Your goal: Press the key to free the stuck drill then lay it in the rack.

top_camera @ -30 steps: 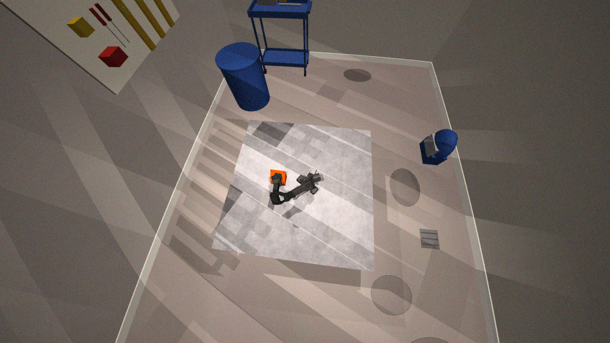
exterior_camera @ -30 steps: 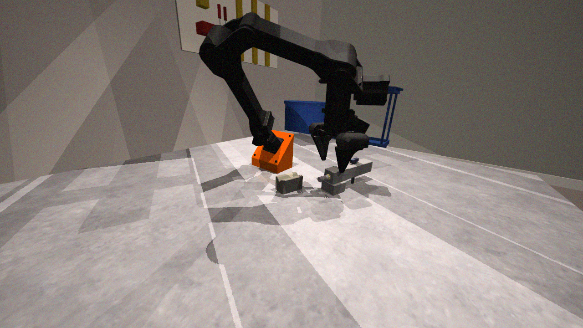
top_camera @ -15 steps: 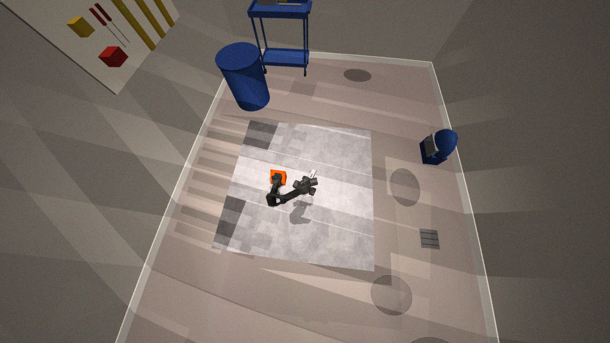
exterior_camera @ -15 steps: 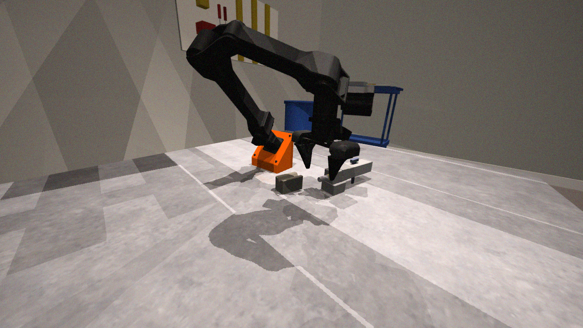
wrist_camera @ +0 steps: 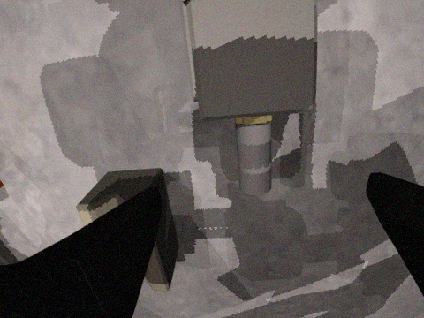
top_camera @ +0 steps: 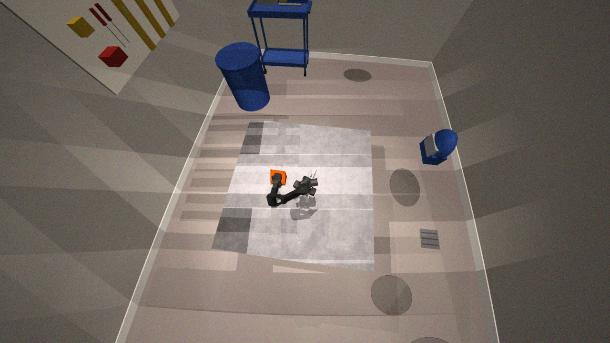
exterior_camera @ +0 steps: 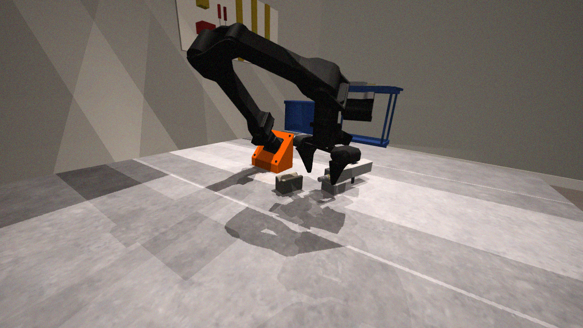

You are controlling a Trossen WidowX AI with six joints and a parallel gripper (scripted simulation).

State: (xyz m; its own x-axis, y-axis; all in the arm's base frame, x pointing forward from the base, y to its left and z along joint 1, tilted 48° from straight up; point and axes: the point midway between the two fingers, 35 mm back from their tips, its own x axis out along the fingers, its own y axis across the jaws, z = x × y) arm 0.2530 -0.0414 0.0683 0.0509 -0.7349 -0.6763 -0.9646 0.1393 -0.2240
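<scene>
My gripper tip is now 1 cm short of the drill and 6 cm to the right of it. The rest, counted from my gripper tip: blue key: 3 cm ahead, 14 cm to the left; then rack: 9 cm behind, 2 cm to the right, 3 cm below.
</scene>
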